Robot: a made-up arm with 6 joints.
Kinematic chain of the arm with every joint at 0, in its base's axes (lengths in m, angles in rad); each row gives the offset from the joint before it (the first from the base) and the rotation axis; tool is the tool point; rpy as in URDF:
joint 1: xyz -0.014 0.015 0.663 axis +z
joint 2: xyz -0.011 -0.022 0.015 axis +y
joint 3: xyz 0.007 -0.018 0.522 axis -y
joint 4: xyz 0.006 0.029 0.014 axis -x
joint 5: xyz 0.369 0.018 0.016 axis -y
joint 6: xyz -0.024 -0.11 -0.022 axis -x
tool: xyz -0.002 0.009 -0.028 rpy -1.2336 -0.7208 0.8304
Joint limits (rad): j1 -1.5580..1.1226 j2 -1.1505..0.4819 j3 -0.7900..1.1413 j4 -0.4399..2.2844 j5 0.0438..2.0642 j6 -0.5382..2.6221
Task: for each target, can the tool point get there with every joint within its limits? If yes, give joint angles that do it. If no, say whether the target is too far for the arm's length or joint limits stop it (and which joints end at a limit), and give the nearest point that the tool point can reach.
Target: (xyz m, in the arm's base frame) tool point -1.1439 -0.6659 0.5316
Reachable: no: too far | nearest point -0.7145 -0.4071 1.0708 | short by 0.736 m
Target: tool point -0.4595 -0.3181 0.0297
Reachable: no: joint limits stop it (at a limit: joint 1, joint 2, joint 3, joint 4) | nearest point -0.1239 -0.3287 0.7220 | short by 0.769 m
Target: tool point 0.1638 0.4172 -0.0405
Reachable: no: joint limits stop it (at a limit: joint 1, joint 2, joint 3, joint 4) | nearest point 0.2199 0.2841 0.7190 | short by 0.773 m
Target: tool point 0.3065 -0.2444 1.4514
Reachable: yes | joints -0.3884 0.1500 0.8573 -0.0360 1.2769 0.9092
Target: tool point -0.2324 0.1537 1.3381
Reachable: yes | joints -0.7307 -0.9313 -0.1588 1.5806 0.2681 1.0755
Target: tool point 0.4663 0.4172 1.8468
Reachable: no: too far | nearest point 0.3322 0.3049 1.5262 | short by 0.365 m
